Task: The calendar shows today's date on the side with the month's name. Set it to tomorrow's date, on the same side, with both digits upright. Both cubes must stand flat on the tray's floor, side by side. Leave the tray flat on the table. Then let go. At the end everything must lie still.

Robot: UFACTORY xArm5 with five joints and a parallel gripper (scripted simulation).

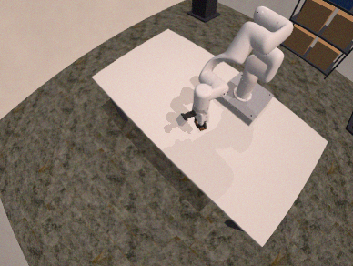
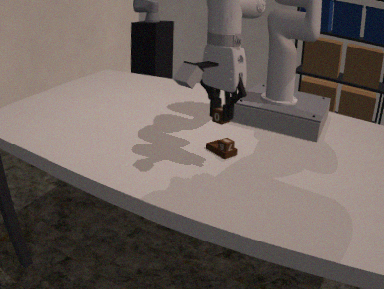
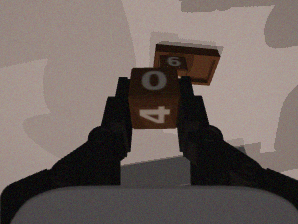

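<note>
Now: the tray 6 cm behind my hand, 2 cm to the right of it and 13 cm below it. From my hand the other things lie so: brown wooden cube (1 cm below).
</note>
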